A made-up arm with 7 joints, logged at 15 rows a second.
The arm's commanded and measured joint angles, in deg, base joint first. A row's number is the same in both.
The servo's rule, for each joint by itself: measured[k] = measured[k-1] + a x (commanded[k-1-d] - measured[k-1]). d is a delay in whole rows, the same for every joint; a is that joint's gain. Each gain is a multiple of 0.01, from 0.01 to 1. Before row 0 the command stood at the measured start. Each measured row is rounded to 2 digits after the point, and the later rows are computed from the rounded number. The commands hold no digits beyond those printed.
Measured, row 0:
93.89 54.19 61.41 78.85 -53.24 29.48 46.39
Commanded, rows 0 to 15:
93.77 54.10 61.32 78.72 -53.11 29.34 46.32
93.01 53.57 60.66 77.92 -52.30 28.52 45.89
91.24 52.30 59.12 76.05 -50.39 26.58 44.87
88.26 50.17 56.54 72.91 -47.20 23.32 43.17
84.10 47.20 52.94 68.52 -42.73 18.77 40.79
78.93 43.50 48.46 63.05 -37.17 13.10 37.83
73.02 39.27 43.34 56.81 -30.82 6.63 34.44
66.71 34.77 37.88 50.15 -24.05 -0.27 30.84
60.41 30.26 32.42 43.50 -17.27 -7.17 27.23
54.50 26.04 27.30 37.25 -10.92 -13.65 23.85
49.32 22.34 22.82 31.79 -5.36 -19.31 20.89
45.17 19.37 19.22 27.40 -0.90 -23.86 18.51
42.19 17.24 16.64 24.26 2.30 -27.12 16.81
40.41 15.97 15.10 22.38 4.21 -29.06 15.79
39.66 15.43 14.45 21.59 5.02 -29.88 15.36
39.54 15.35 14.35 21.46 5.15 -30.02 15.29
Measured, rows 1 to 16:
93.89 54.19 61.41 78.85 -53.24 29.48 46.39
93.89 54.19 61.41 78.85 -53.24 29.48 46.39
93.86 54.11 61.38 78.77 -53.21 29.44 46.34
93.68 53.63 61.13 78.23 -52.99 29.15 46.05
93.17 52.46 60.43 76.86 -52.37 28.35 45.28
92.14 50.44 59.07 74.37 -51.13 26.79 43.91
90.45 47.59 56.92 70.68 -49.11 24.30 41.88
88.03 43.99 53.96 65.87 -46.24 20.83 39.25
84.88 39.84 50.24 60.16 -42.54 16.43 36.12
81.06 35.38 45.91 53.85 -38.10 11.25 32.69
76.72 30.87 41.19 47.33 -33.10 5.54 29.14
72.05 26.62 36.33 40.98 -27.78 -0.41 25.70
67.28 22.85 31.60 35.19 -22.40 -6.27 22.57
62.64 19.79 27.27 30.28 -17.24 -11.72 19.93
58.35 17.55 23.55 26.49 -12.55 -16.49 17.90
54.58 16.16 20.59 23.90 -8.53 -20.39 16.53
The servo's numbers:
d 2
a 0.21 0.88 0.35 0.63 0.24 0.31 0.65

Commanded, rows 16 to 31:
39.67 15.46 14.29 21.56 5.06 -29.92 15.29
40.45 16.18 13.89 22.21 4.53 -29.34 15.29
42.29 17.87 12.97 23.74 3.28 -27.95 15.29
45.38 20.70 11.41 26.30 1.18 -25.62 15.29
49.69 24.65 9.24 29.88 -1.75 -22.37 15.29
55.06 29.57 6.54 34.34 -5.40 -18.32 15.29
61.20 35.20 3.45 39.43 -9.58 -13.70 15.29
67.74 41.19 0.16 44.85 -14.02 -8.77 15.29
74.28 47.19 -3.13 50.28 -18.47 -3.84 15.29
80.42 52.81 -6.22 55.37 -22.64 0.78 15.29
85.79 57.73 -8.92 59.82 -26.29 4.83 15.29
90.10 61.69 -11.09 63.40 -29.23 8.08 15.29
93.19 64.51 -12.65 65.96 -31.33 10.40 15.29
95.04 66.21 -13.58 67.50 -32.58 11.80 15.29
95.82 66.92 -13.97 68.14 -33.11 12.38 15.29
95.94 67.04 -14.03 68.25 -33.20 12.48 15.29
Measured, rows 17 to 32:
51.45 15.52 18.44 22.44 -5.28 -23.33 15.77
48.95 15.37 17.01 21.82 -2.78 -25.40 15.46
47.00 15.45 16.06 21.66 -0.90 -26.80 15.35
45.62 16.09 15.30 22.01 0.40 -27.59 15.31
44.92 17.66 14.48 23.10 1.09 -27.70 15.30
45.02 20.34 13.41 25.12 1.11 -27.06 15.29
46.00 24.13 11.95 28.12 0.42 -25.61 15.29
47.90 28.92 10.06 32.04 -0.98 -23.35 15.29
50.69 34.45 7.75 36.70 -3.04 -20.36 15.29
54.27 40.38 5.09 41.83 -5.68 -16.77 15.29
58.47 46.37 2.21 47.15 -8.75 -12.76 15.29
63.08 52.04 -0.74 52.33 -12.08 -8.56 15.29
67.85 57.05 -3.60 57.05 -15.49 -4.41 15.29
72.52 61.13 -6.22 61.05 -18.79 -0.54 15.29
76.86 64.10 -8.47 64.14 -21.80 2.85 15.29
80.68 65.96 -10.26 66.26 -24.39 5.62 15.29

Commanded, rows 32 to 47:
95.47 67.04 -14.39 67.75 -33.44 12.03 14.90
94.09 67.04 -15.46 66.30 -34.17 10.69 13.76
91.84 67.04 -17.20 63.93 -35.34 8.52 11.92
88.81 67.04 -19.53 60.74 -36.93 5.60 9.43
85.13 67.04 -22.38 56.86 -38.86 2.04 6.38
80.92 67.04 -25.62 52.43 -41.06 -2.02 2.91
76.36 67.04 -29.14 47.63 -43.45 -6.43 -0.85
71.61 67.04 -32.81 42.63 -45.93 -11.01 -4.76
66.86 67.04 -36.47 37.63 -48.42 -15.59 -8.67
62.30 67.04 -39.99 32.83 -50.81 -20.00 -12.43
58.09 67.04 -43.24 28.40 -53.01 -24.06 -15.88
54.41 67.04 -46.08 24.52 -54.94 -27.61 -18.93
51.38 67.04 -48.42 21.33 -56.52 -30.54 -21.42
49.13 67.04 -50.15 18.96 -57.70 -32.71 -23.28
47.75 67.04 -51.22 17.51 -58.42 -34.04 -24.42
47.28 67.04 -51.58 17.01 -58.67 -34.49 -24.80
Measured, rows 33 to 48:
83.86 66.80 -11.56 67.44 -26.48 7.72 15.29
86.40 67.01 -12.42 67.95 -28.09 9.20 15.29
88.30 67.04 -13.11 67.82 -29.37 10.08 15.04
89.52 67.04 -13.93 66.86 -30.52 10.27 14.21
90.01 67.04 -15.07 65.01 -31.68 9.73 12.72
89.76 67.04 -16.63 62.32 -32.94 8.45 10.58
88.79 67.04 -18.64 58.88 -34.36 6.46 7.85
87.14 67.04 -21.08 54.82 -35.97 3.83 4.64
84.88 67.04 -23.90 50.29 -37.77 0.65 1.07
82.09 67.04 -27.02 45.46 -39.73 -2.96 -2.72
78.89 67.04 -30.33 40.53 -41.82 -6.88 -6.59
75.41 67.04 -33.71 35.68 -43.98 -10.95 -10.39
71.77 67.04 -37.05 31.09 -46.15 -15.01 -13.96
68.12 67.04 -40.21 26.95 -48.26 -18.92 -17.19
64.60 67.04 -43.08 23.41 -50.24 -22.52 -19.94
61.35 67.04 -45.55 20.61 -52.03 -25.68 -22.11

